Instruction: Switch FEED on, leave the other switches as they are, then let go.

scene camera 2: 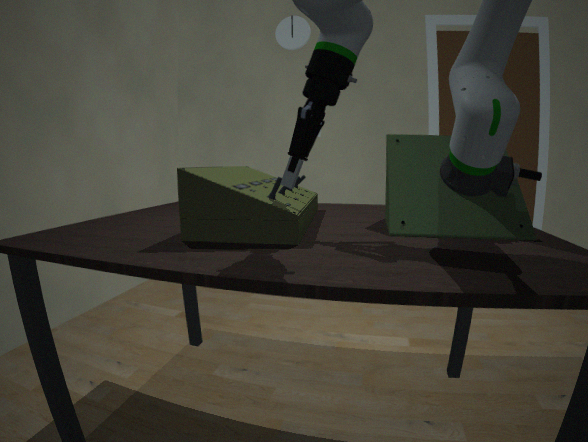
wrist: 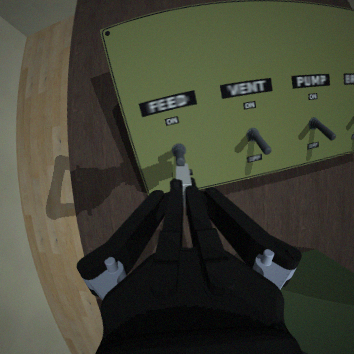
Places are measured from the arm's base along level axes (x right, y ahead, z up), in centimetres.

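Pixels of known places: gripper, fingertip midpoint: (scene camera 2: 286,186) (wrist: 181,172); arm's base, origin of the base link: (scene camera 2: 467,174).
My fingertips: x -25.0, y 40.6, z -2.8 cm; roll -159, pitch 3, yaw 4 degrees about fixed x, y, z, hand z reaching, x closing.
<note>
For each thing: its top centre in the pictures, then the offset to it from my fingertips. "*": a spot on its surface instead. Level surfaces: height alone.
- FEED switch, middle of its top: (wrist: 178,154) (scene camera 2: 276,176) dy +2.3, dx -0.4, dz +2.1 cm
- VENT switch, surface spot: (wrist: 260,141) * dy +4.6, dx +11.1, dz +0.3 cm
- PUMP switch, surface spot: (wrist: 323,129) * dy +7.4, dx +22.6, dz +0.0 cm
- dark table, its level: dz -11.3 cm
The FEED switch (scene camera 2: 274,189) (wrist: 179,152) is a dark lever below its ON label. It looks short in the wrist view and stands steeper than its neighbours in the scene view. My gripper (scene camera 2: 286,187) (wrist: 181,172) is shut with nothing between its fingers. Its tips are at the lever's low-edge side, touching or very close; the exact contact is unclear. They cover FEED's lower label. The VENT switch (wrist: 260,141) and PUMP switch (wrist: 323,129) lean down toward their lower labels. A fourth switch (wrist: 352,125) is cut off at the right edge.
The sloped yellow-green switch box (scene camera 2: 240,220) (wrist: 210,45) stands on the dark table (scene camera 2: 150,260) (wrist: 92,130). A green panel block (scene camera 2: 412,185) (wrist: 320,300) stands to its right in the scene view, with another grey arm part (scene camera 2: 482,120) in front of it.
</note>
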